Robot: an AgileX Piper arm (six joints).
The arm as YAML. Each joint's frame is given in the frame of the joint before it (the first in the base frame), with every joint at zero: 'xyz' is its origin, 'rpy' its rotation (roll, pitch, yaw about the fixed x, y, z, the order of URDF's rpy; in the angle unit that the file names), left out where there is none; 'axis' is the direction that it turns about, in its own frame. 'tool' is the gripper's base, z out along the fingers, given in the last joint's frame.
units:
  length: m
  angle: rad
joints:
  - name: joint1
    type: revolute
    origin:
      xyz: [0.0, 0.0, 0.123]
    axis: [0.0, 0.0, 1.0]
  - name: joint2
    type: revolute
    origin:
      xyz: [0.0, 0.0, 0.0]
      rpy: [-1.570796, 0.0, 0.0]
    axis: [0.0, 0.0, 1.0]
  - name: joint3
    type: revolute
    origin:
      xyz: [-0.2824, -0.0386, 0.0]
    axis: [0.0, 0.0, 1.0]
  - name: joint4
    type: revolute
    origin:
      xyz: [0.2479, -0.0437, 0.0]
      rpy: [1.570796, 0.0, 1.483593]
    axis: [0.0, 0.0, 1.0]
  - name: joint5
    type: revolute
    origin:
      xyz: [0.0, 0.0, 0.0]
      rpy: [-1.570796, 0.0, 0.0]
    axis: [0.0, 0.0, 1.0]
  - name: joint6
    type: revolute
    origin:
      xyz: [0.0, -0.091, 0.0]
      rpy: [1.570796, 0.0, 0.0]
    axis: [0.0, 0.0, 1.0]
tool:
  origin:
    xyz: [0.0, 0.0, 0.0]
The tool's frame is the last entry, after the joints.
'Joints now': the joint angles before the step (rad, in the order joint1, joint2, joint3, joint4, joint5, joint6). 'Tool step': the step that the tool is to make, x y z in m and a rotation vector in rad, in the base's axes. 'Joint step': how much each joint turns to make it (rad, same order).
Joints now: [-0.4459, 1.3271, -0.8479, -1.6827, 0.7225, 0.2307]
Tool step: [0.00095, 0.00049, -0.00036, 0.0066, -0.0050, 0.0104]
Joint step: [0.0000, 0.0000, 0.0000, 0.0001, -0.0124, 0.0046]
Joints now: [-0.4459, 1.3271, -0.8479, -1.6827, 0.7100, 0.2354]
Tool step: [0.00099, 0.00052, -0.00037, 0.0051, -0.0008, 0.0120]
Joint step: [0.0000, 0.0000, 0.0000, 0.0001, -0.0131, -0.0001]
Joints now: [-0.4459, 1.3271, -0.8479, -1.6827, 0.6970, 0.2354]
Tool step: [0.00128, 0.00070, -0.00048, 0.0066, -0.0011, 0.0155]
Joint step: [0.0000, 0.0000, 0.0000, 0.0001, -0.0169, -0.0001]
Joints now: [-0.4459, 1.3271, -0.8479, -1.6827, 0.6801, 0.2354]
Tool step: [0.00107, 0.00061, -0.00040, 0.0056, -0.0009, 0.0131]
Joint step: [0.0000, 0.0000, 0.0000, 0.0001, -0.0143, -0.0001]
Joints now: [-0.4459, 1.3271, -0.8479, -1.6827, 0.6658, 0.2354]
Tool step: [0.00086, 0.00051, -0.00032, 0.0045, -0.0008, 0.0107]
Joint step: [0.0000, 0.0000, 0.0000, -0.0001, -0.0116, 0.0001]
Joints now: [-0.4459, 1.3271, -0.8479, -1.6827, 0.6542, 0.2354]
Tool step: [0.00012, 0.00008, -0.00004, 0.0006, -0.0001, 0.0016]
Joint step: [0.0000, 0.0000, 0.0000, -0.0001, -0.0017, 0.0000]
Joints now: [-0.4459, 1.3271, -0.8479, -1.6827, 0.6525, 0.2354]
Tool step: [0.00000, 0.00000, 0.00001, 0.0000, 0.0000, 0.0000]
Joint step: [0.0000, 0.0000, 0.0000, 0.0001, 0.0000, -0.0001]
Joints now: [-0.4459, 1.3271, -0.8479, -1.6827, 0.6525, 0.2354]
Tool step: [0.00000, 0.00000, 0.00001, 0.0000, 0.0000, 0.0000]
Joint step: [0.0000, 0.0000, 0.0000, 0.0001, 0.0000, -0.0001]
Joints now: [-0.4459, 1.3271, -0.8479, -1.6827, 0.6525, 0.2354]
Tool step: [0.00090, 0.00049, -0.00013, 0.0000, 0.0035, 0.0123]
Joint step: [0.0000, 0.0000, 0.0000, -0.0035, -0.0110, -0.0032]
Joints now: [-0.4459, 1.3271, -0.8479, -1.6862, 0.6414, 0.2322]
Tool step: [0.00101, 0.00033, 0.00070, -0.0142, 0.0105, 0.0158]
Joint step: [0.0000, 0.0000, 0.0000, -0.0189, -0.0083, -0.0039]
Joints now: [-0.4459, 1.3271, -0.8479, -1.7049, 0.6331, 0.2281]
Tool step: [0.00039, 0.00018, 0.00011, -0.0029, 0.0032, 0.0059]
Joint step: [0.0000, 0.0000, 0.0000, -0.0044, -0.0041, -0.0019]
